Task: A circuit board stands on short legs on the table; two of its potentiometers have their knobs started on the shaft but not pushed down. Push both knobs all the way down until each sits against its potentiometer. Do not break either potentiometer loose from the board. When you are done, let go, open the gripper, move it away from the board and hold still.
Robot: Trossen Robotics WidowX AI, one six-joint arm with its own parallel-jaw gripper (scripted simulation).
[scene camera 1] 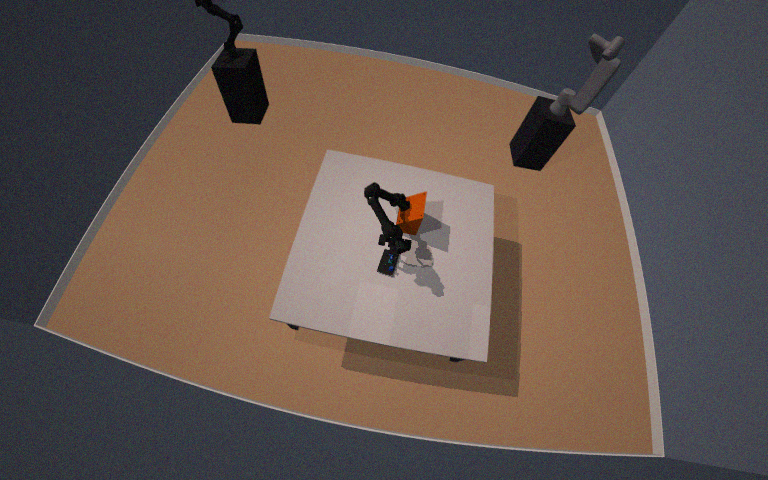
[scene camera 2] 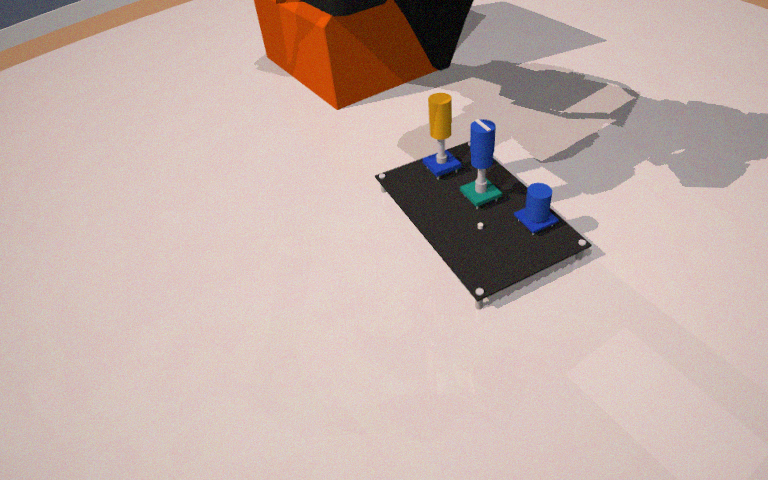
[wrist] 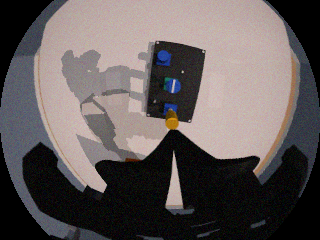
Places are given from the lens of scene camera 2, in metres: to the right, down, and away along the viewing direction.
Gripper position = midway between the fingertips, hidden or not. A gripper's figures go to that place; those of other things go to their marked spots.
gripper (scene camera 2: 440, 67): 0.04, -0.13, 0.39
yellow knob (scene camera 2: 439, 104): 0.04, -0.10, 0.40
